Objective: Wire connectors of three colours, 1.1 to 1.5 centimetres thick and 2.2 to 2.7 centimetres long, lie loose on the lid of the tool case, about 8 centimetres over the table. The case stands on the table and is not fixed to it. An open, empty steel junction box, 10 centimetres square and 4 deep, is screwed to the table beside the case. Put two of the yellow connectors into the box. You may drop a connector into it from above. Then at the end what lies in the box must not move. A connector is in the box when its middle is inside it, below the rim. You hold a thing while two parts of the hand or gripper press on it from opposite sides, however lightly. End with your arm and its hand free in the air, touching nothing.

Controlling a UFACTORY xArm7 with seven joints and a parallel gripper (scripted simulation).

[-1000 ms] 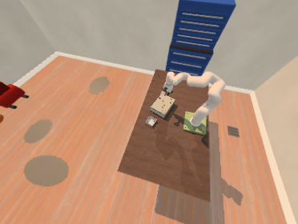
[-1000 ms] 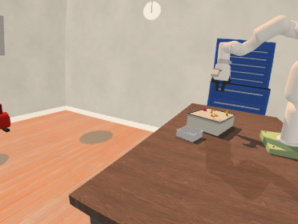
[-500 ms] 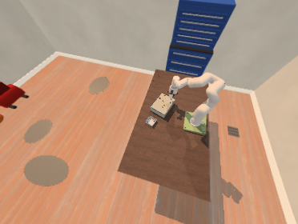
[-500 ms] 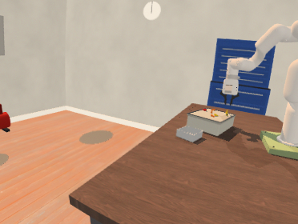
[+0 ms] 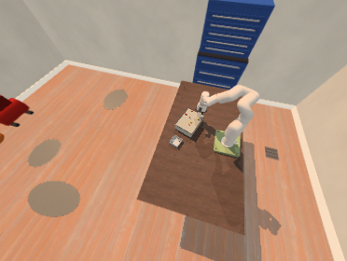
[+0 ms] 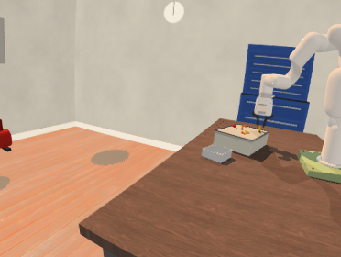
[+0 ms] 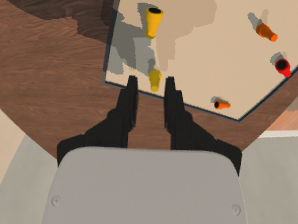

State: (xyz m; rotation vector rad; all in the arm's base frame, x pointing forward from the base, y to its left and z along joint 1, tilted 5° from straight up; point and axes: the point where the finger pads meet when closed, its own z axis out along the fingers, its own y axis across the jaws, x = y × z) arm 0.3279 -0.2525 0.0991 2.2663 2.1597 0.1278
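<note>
Right now the junction box is 350 mm to the left of my hand, 200 mm ahead of it and 130 mm below it. The rest, counted from my hand: tool case (100 mm ahead, 90 mm to the left, 70 mm below); red connector (150 mm ahead, 40 mm below, 20 mm to the left).
</note>
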